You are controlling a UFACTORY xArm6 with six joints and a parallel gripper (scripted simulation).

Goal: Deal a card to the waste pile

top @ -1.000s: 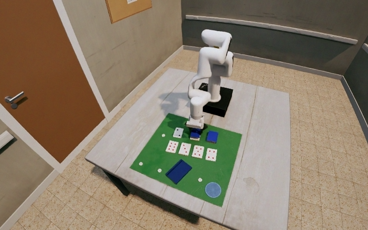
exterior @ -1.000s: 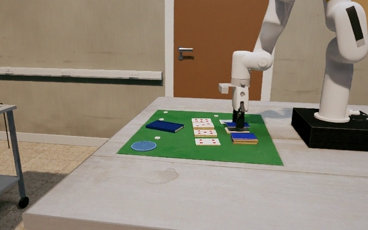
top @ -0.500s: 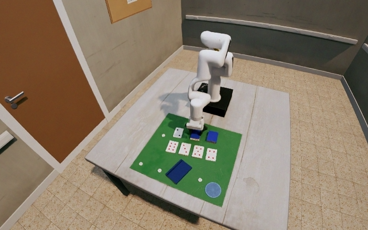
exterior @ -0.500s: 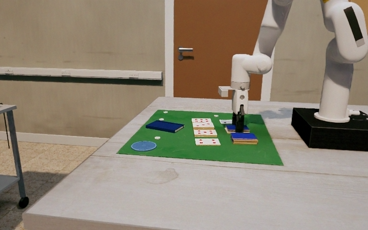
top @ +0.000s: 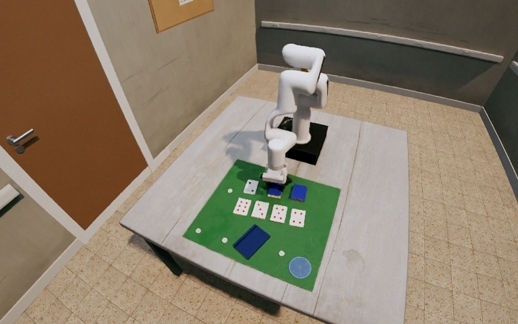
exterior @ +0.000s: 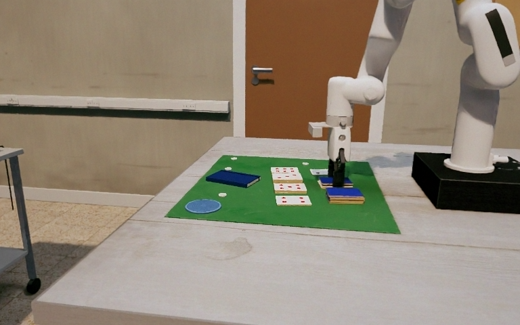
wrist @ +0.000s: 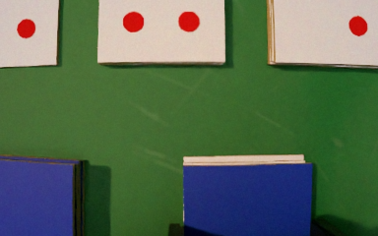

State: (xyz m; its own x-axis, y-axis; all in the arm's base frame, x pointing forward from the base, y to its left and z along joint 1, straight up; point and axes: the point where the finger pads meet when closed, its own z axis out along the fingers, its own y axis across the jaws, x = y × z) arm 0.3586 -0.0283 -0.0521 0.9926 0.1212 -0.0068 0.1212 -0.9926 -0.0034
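Right now the card is 13 cm to the right of my hand, 3 cm below it and 2 cm ahead of it. Also, from my hand: green mat: 14 cm ahead, 4 cm below; tile: 2 cm below.
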